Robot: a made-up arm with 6 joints. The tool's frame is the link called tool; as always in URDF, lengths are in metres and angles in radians. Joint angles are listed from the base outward.
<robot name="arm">
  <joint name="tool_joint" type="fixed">
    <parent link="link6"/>
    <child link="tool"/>
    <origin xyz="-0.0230 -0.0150 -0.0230" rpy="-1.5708 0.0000 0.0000"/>
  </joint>
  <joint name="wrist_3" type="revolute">
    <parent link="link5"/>
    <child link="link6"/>
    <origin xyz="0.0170 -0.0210 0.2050" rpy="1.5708 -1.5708 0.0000"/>
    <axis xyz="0 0 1"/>
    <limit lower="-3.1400" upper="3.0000"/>
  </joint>
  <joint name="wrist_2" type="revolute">
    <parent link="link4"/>
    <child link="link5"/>
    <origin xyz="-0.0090 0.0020 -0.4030" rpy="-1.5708 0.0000 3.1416"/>
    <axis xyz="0 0 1"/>
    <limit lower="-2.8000" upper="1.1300"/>
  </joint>
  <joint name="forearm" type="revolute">
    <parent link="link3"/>
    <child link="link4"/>
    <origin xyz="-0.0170 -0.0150 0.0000" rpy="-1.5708 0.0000 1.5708"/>
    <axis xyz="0 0 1"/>
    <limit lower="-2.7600" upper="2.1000"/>
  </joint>
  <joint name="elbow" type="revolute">
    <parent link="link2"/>
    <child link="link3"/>
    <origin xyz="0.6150 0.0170 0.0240" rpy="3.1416 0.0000 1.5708"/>
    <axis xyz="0 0 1"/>
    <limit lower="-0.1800" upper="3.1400"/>
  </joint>
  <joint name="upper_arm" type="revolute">
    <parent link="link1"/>
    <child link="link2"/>
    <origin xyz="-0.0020 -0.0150 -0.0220" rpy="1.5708 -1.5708 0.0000"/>
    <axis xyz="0 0 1"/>
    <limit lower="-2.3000" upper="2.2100"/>
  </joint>
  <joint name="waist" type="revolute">
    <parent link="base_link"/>
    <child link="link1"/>
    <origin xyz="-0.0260 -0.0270 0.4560" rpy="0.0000 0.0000 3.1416"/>
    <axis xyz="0 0 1"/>
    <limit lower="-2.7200" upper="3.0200"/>
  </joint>
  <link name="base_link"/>
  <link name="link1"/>
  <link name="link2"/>
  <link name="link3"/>
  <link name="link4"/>
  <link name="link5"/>
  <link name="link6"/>
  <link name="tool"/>
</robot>
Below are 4 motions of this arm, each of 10 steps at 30 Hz.
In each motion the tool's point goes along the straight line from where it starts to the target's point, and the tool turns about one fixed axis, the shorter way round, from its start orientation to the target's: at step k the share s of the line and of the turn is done. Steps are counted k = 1, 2, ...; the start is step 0. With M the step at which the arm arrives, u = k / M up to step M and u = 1 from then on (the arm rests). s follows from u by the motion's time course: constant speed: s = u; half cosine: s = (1 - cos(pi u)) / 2; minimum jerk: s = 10 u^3 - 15 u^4 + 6 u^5.
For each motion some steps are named. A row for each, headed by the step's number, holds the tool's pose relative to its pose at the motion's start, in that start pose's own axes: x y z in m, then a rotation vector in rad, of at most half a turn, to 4 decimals.
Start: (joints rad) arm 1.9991 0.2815 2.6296 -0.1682 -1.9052 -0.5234
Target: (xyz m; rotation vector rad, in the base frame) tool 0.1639 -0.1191 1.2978 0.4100 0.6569 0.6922
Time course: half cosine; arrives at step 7
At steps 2, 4, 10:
2: -0.0063 -0.0232 0.0047 0.0273 0.0206 0.0072
4: -0.0205 -0.0754 0.0154 0.0887 0.0668 0.0235
10: -0.0335 -0.1233 0.0251 0.1451 0.1093 0.0385

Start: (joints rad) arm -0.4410 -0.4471 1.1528 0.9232 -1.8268 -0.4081
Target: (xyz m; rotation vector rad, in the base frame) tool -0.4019 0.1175 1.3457 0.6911 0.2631 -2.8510
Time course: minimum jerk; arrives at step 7
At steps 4, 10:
4: 0.0005 -0.0263 -0.0148 0.0577 0.0344 0.0438
10: 0.0007 -0.0417 -0.0233 0.0912 0.0545 0.0693

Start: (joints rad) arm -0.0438 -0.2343 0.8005 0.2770 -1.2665 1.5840
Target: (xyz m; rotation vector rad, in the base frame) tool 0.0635 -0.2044 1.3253 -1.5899 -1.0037 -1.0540
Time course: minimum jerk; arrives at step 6
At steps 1, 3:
1: -0.0002 0.0022 0.0008 0.0033 -0.0019 0.0013
3: -0.0029 0.0315 0.0109 0.0470 -0.0265 0.0182

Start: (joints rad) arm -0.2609 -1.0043 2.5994 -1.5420 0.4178 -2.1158
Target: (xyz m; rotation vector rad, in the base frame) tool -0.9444 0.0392 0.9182 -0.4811 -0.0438 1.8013
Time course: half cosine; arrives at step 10
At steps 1, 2, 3, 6, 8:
1: -0.0058 0.0000 -0.0009 0.0021 -0.0107 0.0039
2: -0.0226 -0.0001 -0.0036 0.0080 -0.0418 0.0153
3: -0.0488 -0.0002 -0.0077 0.0173 -0.0902 0.0331
6: -0.1549 -0.0007 -0.0244 0.0549 -0.2866 0.1052
8: -0.2141 -0.0009 -0.0337 0.0759 -0.3960 0.1454

